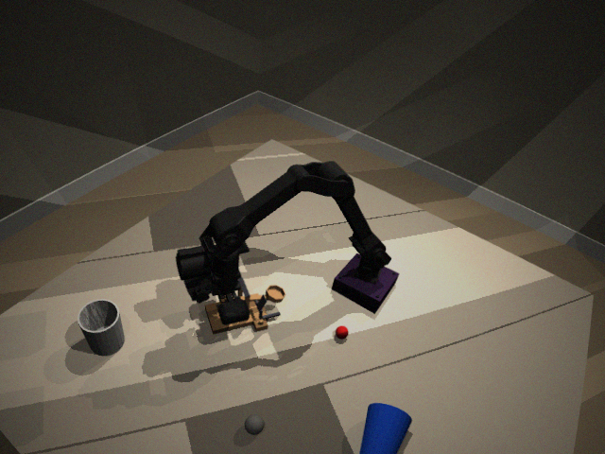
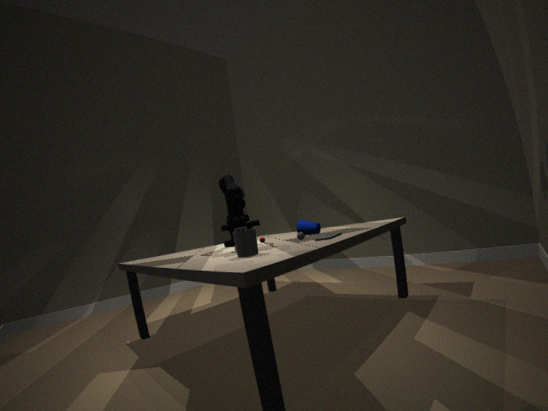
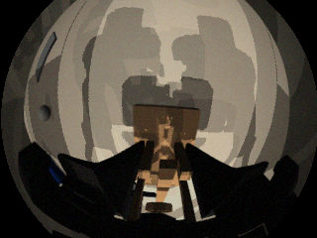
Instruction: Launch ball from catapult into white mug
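Right now the red ball is 280 mm to the left of my gripper tip, 90 mm behind it and 20 mm below it. The rest, counted from my gripper tip: white mug: 200 mm to the right, 200 mm ahead; then wooden catapult: 60 mm to the left, 40 mm behind, 20 mm above; then flat dark slab: 390 mm ahead, 140 mm to the left, 30 mm below.
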